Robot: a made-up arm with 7 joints. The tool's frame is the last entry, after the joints. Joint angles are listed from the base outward.
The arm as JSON. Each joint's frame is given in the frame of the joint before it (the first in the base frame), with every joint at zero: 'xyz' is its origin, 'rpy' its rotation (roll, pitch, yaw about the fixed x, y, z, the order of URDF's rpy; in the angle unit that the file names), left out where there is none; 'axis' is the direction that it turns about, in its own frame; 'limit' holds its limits. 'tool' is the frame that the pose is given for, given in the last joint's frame.
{
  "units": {
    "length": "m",
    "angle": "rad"
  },
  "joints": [
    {
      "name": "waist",
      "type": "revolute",
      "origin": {
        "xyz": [
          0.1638,
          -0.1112,
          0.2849
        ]
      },
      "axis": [
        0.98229,
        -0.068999,
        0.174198
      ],
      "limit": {
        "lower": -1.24,
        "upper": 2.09
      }
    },
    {
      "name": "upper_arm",
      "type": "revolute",
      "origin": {
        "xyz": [
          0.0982,
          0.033,
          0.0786
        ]
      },
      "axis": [
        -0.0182,
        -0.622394,
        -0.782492
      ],
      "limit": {
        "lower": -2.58,
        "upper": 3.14
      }
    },
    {
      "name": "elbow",
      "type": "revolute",
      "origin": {
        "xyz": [
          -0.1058,
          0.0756,
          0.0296
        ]
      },
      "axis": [
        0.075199,
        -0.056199,
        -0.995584
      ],
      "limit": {
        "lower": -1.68,
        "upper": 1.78
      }
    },
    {
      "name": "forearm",
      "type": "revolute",
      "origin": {
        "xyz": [
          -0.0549,
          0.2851,
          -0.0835
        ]
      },
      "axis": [
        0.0,
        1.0,
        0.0
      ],
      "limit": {
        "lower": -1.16,
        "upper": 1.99
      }
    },
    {
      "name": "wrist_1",
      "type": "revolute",
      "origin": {
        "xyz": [
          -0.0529,
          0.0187,
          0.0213
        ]
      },
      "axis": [
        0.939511,
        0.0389,
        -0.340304
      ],
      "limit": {
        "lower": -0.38,
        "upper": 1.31
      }
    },
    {
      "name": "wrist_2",
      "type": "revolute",
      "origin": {
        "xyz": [
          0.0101,
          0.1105,
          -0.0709
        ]
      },
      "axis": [
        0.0,
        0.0,
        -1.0
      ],
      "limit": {
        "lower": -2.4,
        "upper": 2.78
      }
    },
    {
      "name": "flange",
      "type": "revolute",
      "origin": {
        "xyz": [
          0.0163,
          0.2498,
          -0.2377
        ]
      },
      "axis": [
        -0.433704,
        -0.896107,
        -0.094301
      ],
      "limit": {
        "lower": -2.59,
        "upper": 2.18
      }
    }
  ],
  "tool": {
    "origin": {
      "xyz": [
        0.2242,
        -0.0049,
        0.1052
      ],
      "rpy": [
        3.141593,
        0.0,
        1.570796
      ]
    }
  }
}
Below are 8 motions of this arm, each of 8 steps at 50 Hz.
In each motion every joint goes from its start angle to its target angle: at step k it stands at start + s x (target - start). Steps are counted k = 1, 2, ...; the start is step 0. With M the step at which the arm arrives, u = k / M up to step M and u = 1 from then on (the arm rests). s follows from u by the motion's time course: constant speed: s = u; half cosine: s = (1 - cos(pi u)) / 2; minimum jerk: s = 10 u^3 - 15 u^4 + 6 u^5.
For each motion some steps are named. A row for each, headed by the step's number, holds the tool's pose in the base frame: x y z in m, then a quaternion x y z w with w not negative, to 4 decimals.
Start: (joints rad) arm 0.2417 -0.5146 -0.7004 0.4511 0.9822 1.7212 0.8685
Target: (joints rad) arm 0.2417 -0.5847 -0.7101 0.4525 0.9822 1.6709 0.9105
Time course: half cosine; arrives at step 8
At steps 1, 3, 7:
1: -0.1380 0.1266 0.2565 0.7214 0.3914 -0.5557 0.1325
3: -0.1421 0.1253 0.2618 0.7141 0.4061 -0.5532 0.1386
7: -0.1525 0.1219 0.2752 0.6956 0.4410 -0.5462 0.1527

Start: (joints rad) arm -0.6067 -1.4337 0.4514 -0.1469 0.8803 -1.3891 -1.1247
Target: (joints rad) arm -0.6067 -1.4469 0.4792 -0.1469 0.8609 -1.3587 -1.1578
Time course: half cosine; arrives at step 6
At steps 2, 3, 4, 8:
2: -0.3975 0.6889 0.2977 0.0567 -0.6336 0.3566 0.6843
3: -0.3982 0.6882 0.2917 0.0545 -0.6288 0.3617 0.6861
4: -0.3990 0.6874 0.2858 0.0522 -0.6240 0.3668 0.6880
8: -0.3997 0.6866 0.2799 0.0500 -0.6191 0.3718 0.6899

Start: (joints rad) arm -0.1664 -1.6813 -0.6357 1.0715 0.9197 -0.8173 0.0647
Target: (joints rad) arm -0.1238 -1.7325 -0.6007 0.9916 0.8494 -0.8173 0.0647
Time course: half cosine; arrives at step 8
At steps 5, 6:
5: -0.2856 -0.0658 1.0248 0.1845 -0.4633 0.5536 0.6670
6: -0.2808 -0.0745 1.0309 0.1930 -0.4658 0.5479 0.6675

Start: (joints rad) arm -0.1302 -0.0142 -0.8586 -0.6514 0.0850 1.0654 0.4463
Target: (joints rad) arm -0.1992 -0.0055 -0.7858 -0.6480 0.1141 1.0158 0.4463
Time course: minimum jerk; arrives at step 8
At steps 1, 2, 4, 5, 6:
1: 0.0230 0.4275 0.3053 0.7744 0.5426 0.2747 0.1744
2: 0.0256 0.4298 0.3021 0.7749 0.5419 0.2731 0.1772
4: 0.0376 0.4395 0.2874 0.7766 0.5386 0.2658 0.1900
5: 0.0445 0.4447 0.2788 0.7775 0.5367 0.2618 0.1973
6: 0.0499 0.4485 0.2723 0.7781 0.5352 0.2587 0.2029

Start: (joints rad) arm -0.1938 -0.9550 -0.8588 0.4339 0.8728 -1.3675 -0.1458
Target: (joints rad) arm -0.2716 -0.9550 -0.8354 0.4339 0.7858 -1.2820 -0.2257
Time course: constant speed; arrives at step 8
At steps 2, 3, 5, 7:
2: -0.4465 0.0413 0.9402 0.3005 -0.6575 0.0848 0.6858
3: -0.4521 0.0488 0.9358 0.2992 -0.6569 0.0959 0.6854
5: -0.4632 0.0634 0.9267 0.2965 -0.6555 0.1180 0.6845
7: -0.4741 0.0774 0.9170 0.2935 -0.6535 0.1402 0.6835

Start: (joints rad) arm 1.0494 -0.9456 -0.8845 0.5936 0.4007 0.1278 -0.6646
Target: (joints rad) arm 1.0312 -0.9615 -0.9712 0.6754 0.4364 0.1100 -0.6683
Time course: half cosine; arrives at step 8
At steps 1, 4, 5, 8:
1: -0.6170 -0.3467 0.2250 0.2507 -0.8574 0.3091 0.3265
4: -0.6082 -0.3776 0.1991 0.2577 -0.8525 0.3330 0.3097
5: -0.6040 -0.3903 0.1886 0.2603 -0.8504 0.3428 0.3027
8: -0.5964 -0.4105 0.1718 0.2642 -0.8468 0.3584 0.2912

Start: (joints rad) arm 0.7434 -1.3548 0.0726 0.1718 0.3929 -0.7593 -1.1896
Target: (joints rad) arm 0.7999 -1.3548 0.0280 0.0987 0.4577 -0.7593 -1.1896
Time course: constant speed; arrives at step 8
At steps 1, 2, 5, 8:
1: -0.7188 -0.2062 0.7002 0.4911 -0.6489 0.3430 0.4691
2: -0.7179 -0.2114 0.7024 0.4950 -0.6509 0.3362 0.4672
5: -0.7150 -0.2277 0.7092 0.5069 -0.6563 0.3155 0.4612
8: -0.7117 -0.2451 0.7158 0.5191 -0.6608 0.2946 0.4551

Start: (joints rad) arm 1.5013 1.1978 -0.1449 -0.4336 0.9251 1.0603 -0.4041
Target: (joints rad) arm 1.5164 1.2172 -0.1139 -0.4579 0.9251 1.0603 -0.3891
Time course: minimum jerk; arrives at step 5
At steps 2, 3, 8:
2: 0.7432 -0.2570 0.6554 -0.2522 0.3595 -0.5940 0.6741
3: 0.7428 -0.2672 0.6474 -0.2533 0.3691 -0.5945 0.6679
8: 0.7423 -0.2759 0.6404 -0.2543 0.3775 -0.5949 0.6625

